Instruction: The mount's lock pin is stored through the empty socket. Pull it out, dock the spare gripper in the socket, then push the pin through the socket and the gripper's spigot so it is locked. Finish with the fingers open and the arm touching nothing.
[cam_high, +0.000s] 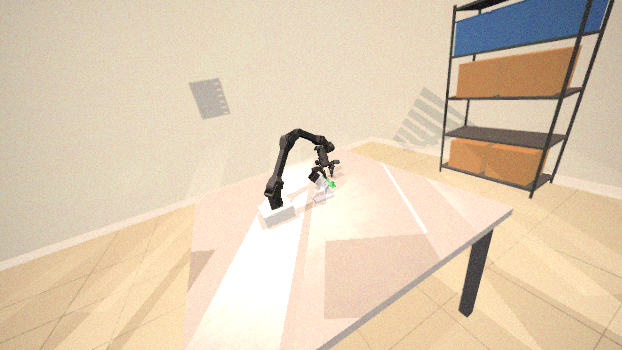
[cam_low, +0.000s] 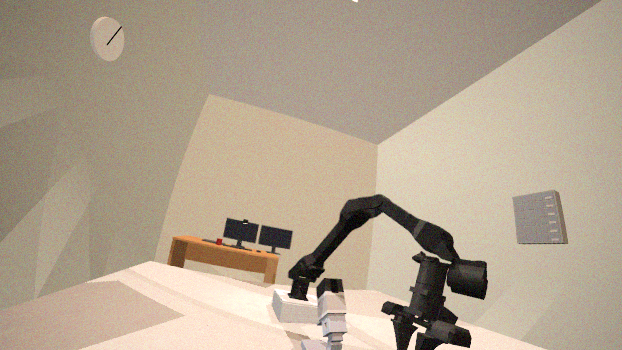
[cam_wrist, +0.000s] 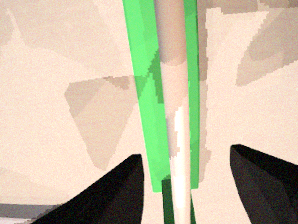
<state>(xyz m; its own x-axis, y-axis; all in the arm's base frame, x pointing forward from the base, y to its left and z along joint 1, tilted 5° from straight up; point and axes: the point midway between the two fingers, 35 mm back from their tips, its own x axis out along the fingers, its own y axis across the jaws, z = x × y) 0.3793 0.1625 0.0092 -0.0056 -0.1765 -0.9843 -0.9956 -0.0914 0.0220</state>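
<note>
Right now my gripper tip is 2 cm above the green part and 1 cm to the right of it. The rest, counted from my gripper tip: spare gripper 13 cm to the right, 12 cm behind, 8 cm above; then mount 13 cm to the right, 10 cm behind, 1 cm above.
</note>
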